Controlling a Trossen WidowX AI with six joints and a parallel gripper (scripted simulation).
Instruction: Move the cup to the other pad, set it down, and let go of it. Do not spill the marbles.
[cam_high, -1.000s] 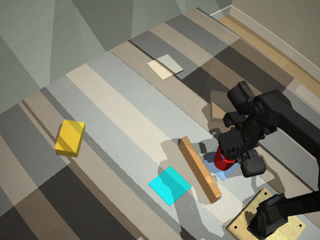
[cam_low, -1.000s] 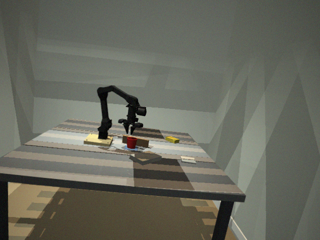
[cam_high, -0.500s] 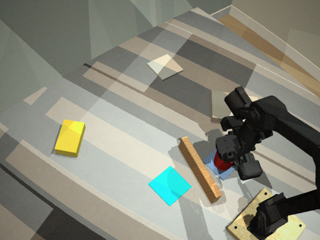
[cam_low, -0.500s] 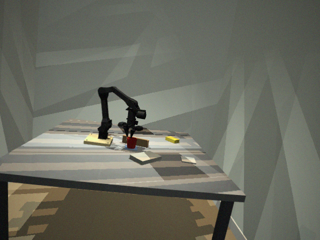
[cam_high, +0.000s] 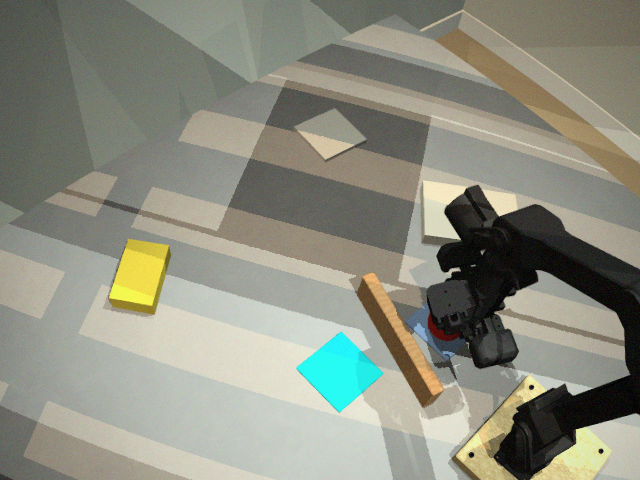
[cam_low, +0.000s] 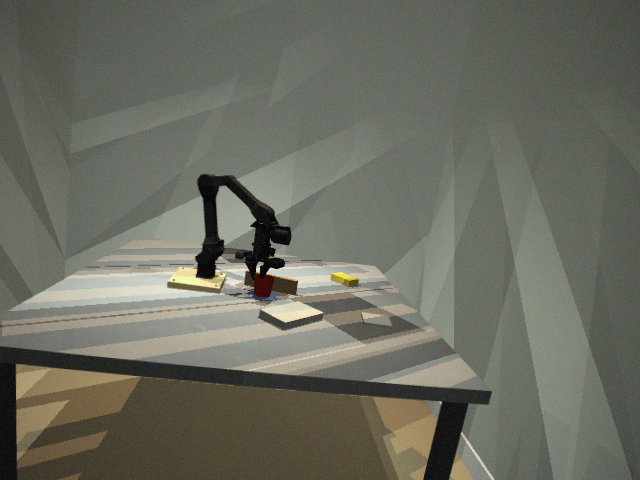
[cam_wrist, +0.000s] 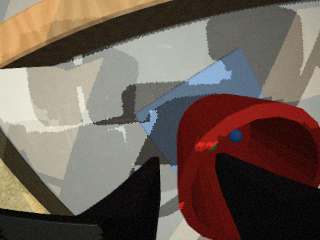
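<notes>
Now: the red cup 20 mm to the right of my gripper tip, 20 mm ahead of it and 10 mm below it. From my gripper tip the other things lie so: thick cream slab: 210 mm to the right, 120 mm ahead, 40 mm below; teal pad: 160 mm to the left, 90 mm ahead, 60 mm below; wooden bar: 70 mm to the left, 60 mm ahead, 30 mm below.
</notes>
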